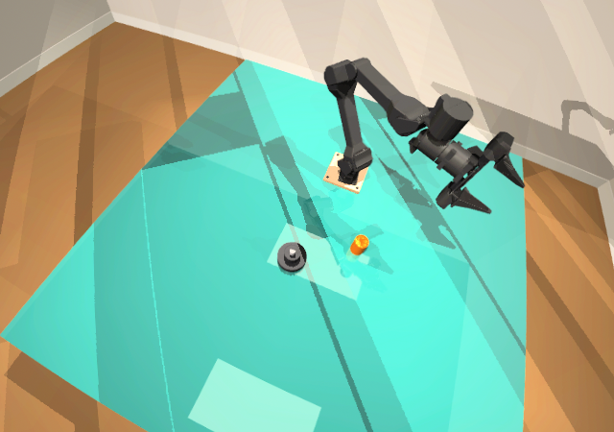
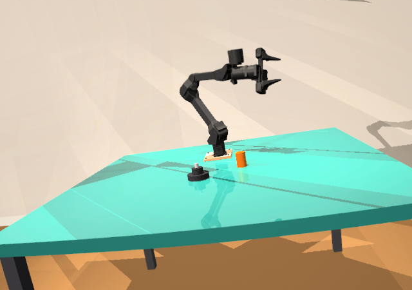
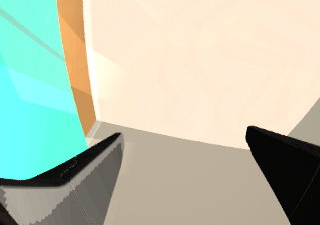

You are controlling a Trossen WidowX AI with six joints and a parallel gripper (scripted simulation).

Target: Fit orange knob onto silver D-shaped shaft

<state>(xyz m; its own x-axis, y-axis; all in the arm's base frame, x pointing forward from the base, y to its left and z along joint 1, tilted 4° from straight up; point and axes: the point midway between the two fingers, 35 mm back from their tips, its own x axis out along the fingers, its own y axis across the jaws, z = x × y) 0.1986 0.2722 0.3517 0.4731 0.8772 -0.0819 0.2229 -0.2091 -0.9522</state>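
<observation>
Right now my gripper tip is 320 mm above the orange knob, 210 mm to the left of it and 20 mm short of it. Also, from my gripper tip: round black pedestal (390 mm to the right, 340 mm below, 100 mm ahead).
</observation>
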